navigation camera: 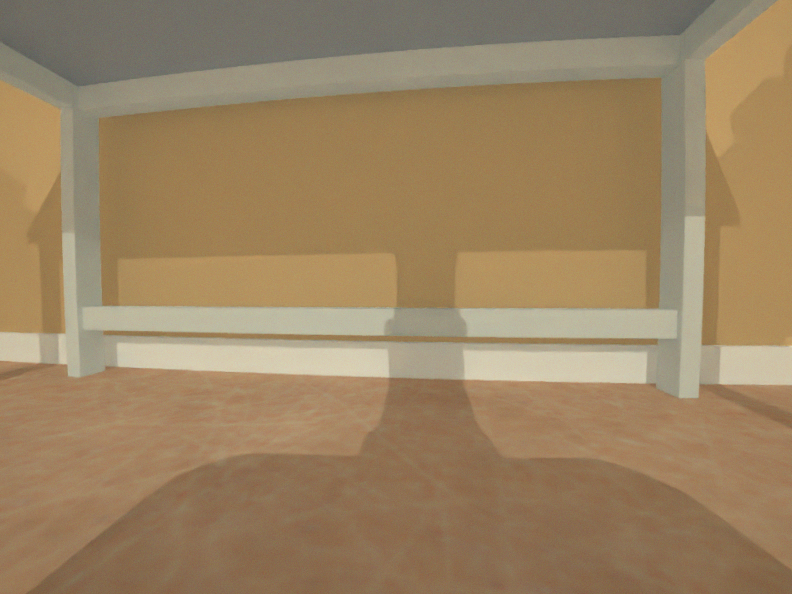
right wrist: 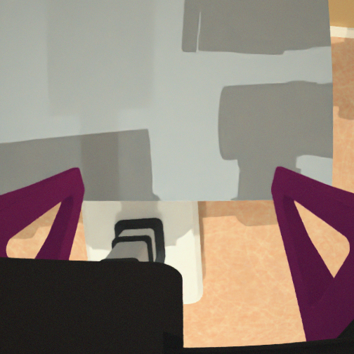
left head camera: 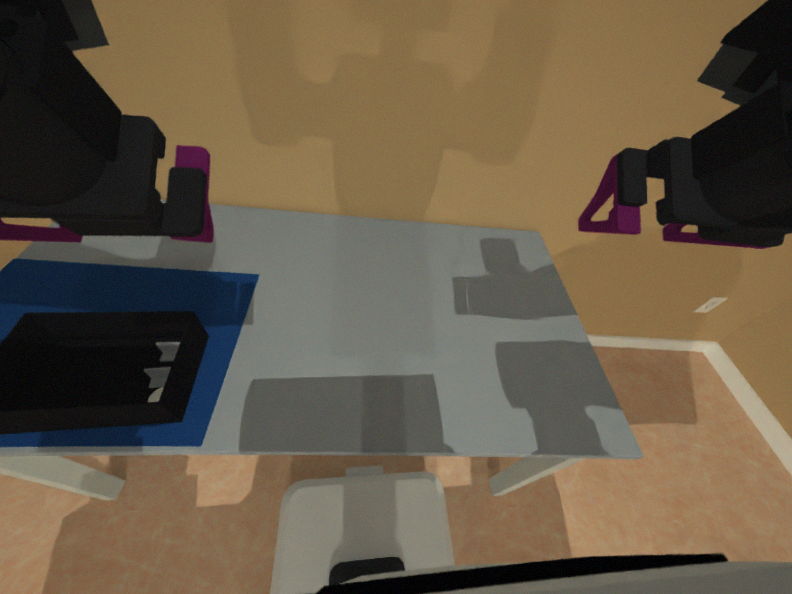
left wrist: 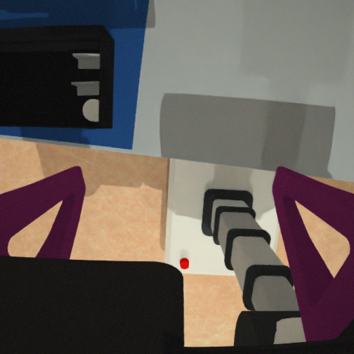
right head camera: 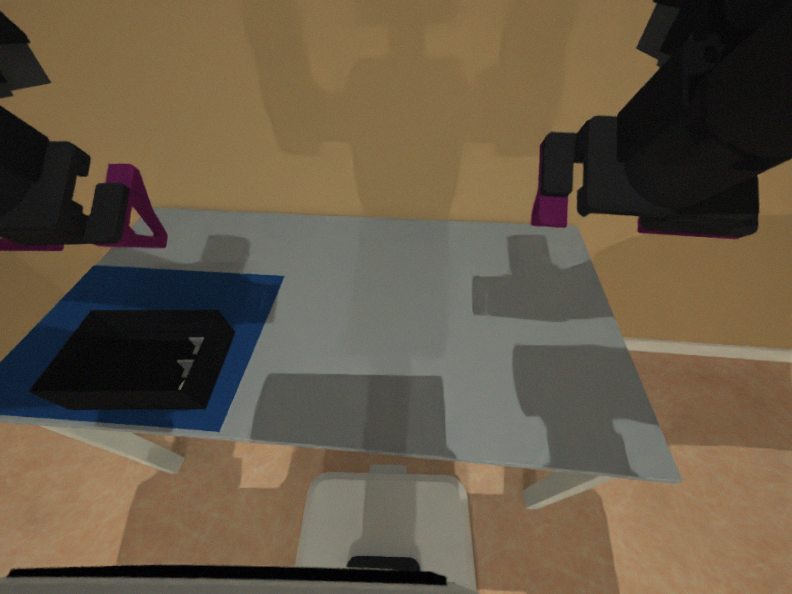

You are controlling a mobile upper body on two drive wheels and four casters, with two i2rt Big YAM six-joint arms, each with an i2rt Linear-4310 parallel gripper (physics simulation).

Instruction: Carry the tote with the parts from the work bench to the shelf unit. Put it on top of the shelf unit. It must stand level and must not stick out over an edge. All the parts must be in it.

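Frame: origin at the left arm's base, x left, y back, z up, level; centimetres.
Seen in the pictures: left gripper, between the fingertips: (left head camera: 148, 234) (right head camera: 114, 242); right gripper, between the fingertips: (left head camera: 622, 230) (right head camera: 585, 222).
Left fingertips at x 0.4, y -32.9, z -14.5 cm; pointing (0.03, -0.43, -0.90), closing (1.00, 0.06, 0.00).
Observation:
Offsets run from my left fingertips to a thing's top centre. "spot": to the spot under its first point. Level surfaces: height alone.
The black tote {spot: dy -10.9, dx +15.8, dz -46.5 cm} (left head camera: 189, 370) (right head camera: 218, 364) (left wrist: 106, 80) stands level on a blue mat {dz -50.1 cm} (left head camera: 217, 377) (right head camera: 237, 358) (left wrist: 125, 90) at the left of the work bench {dz -50.3 cm} (left head camera: 383, 287) (right head camera: 409, 287) (left wrist: 200, 50) (right wrist: 175, 100). Two grey angular parts {spot: dy -16.9, dx +22.7, dz -48.5 cm} (left head camera: 167, 350) (right head camera: 195, 343) (left wrist: 89, 61) and a pale round part {dy -5.4, dx +19.4, dz -47.4 cm} (left head camera: 156, 394) (left wrist: 91, 110) show near its right wall; its left interior is dark. My left gripper (left head camera: 127, 237) (right head camera: 95, 246) (left wrist: 178, 177) is open and empty, high above the bench's left side. My right gripper (left head camera: 652, 235) (right head camera: 617, 226) (right wrist: 177, 177) is open and empty, high toward the right. The shelf unit does not show.
The bench's near edge lies just ahead of my white base (left head camera: 364, 511) (right head camera: 383, 511) (left wrist: 190, 225) (right wrist: 185, 250). The navigation camera looks under the bench, between its legs (navigation camera: 690, 255) (navigation camera: 79, 255), with a low crossbar (navigation camera: 255, 320) near the wall (navigation camera: 383, 191).

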